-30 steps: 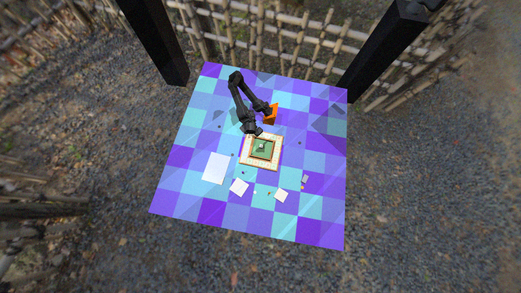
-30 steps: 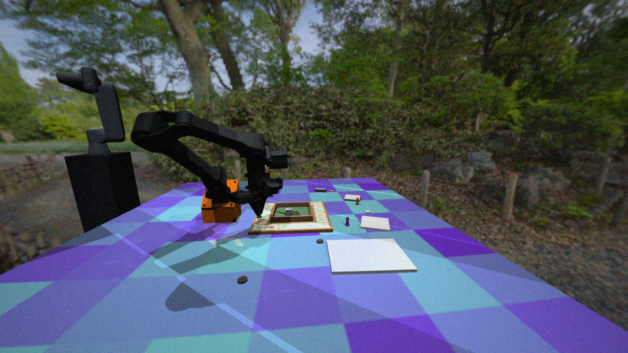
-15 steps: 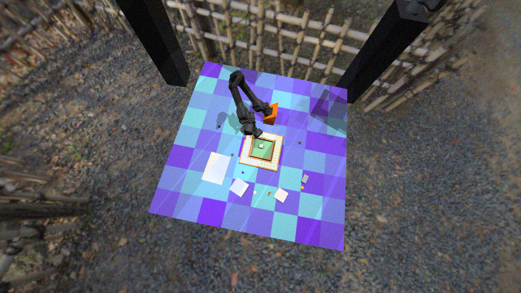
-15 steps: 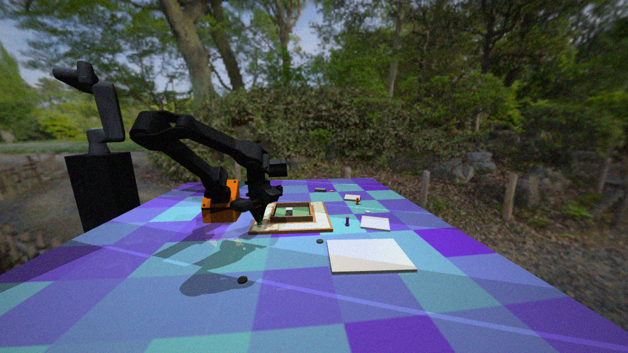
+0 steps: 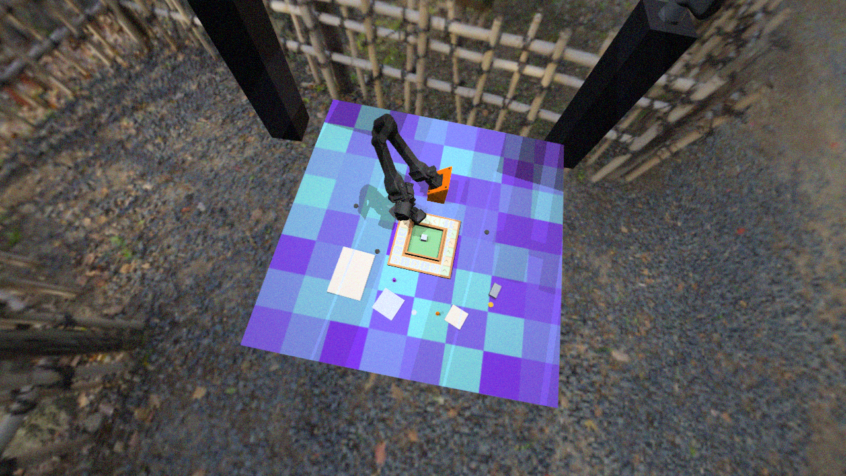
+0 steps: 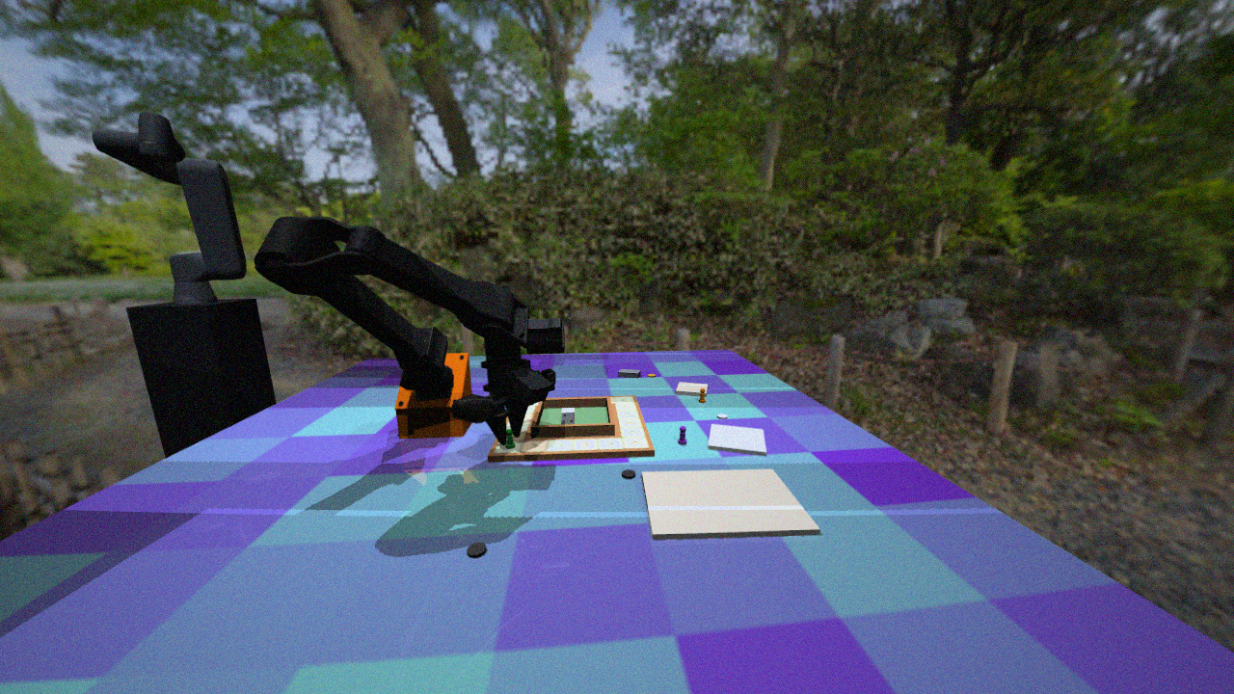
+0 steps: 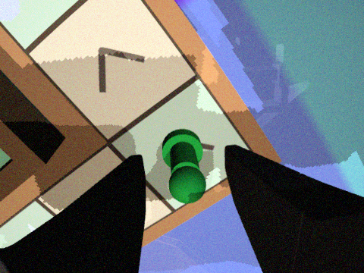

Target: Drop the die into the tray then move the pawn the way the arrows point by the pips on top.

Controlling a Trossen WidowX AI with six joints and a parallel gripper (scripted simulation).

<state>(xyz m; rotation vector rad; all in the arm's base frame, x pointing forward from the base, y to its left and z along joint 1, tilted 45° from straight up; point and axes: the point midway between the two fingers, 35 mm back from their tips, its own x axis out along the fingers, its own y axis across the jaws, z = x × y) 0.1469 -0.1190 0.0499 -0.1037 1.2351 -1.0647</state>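
The green pawn lies right at my gripper tip. From my gripper tip the other things lie so: white die 11 cm ahead, 9 cm to the left; purple pawn 31 cm ahead, 1 cm to the right, 1 cm below; green dice tray 12 cm ahead, 10 cm to the left, 2 cm below.
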